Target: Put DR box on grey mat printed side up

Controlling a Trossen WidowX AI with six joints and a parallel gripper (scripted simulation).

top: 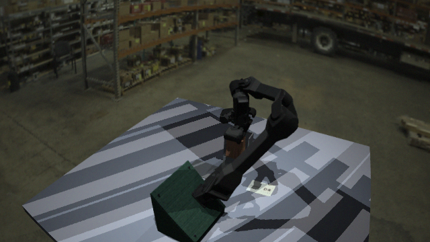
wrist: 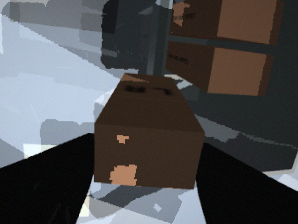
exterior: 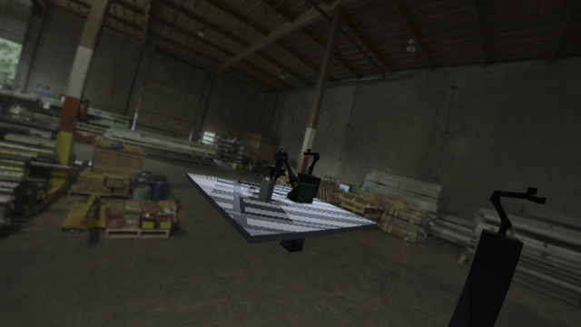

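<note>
Right now my gripper tip is 150 mm above the grey mat, 120 mm to the right of it and 50 mm past it. The rest, counted from my gripper tip: white card (160 mm below, 130 mm to the right, 60 mm behind).
</note>
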